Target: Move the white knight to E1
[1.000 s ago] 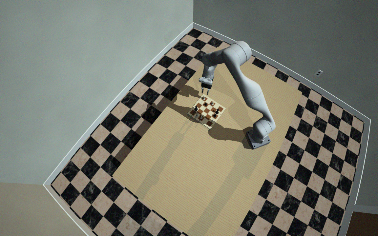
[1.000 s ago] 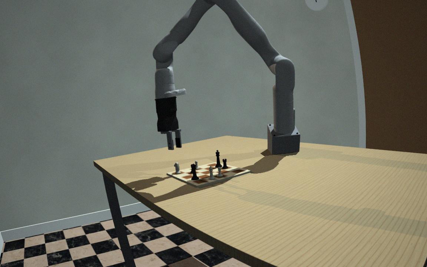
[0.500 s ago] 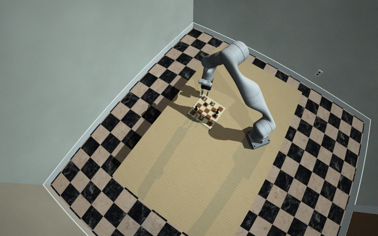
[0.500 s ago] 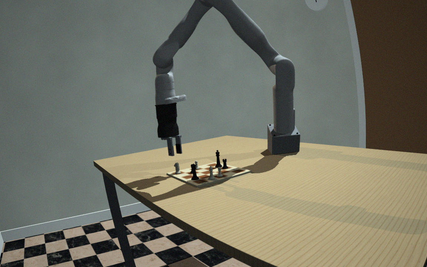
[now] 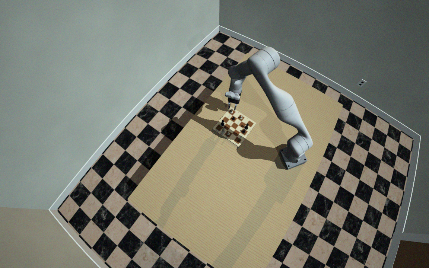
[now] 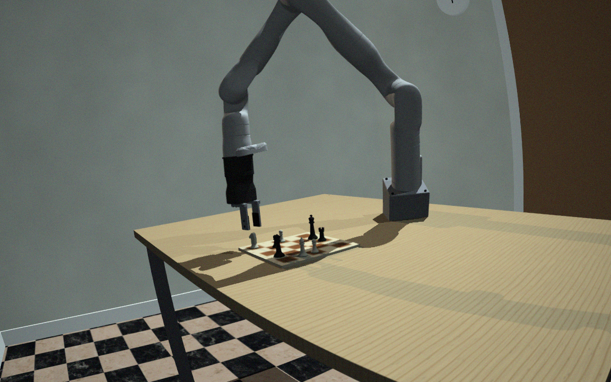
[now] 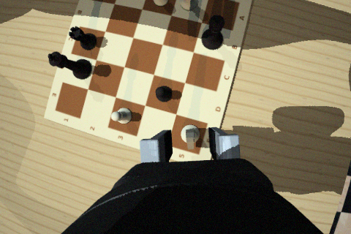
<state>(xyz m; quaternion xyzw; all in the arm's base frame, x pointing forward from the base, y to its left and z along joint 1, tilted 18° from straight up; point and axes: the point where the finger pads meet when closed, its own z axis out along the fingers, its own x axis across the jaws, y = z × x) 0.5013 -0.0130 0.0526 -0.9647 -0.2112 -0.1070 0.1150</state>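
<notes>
Now: hand 6 cm above the black pawn, 5 cm past it and 3 cm to the right of it. The rest, counted from my hand: black king (16 cm behind, 4 cm below, 2 cm to the left); chessboard (9 cm behind, 7 cm below, 6 cm to the left).
</notes>
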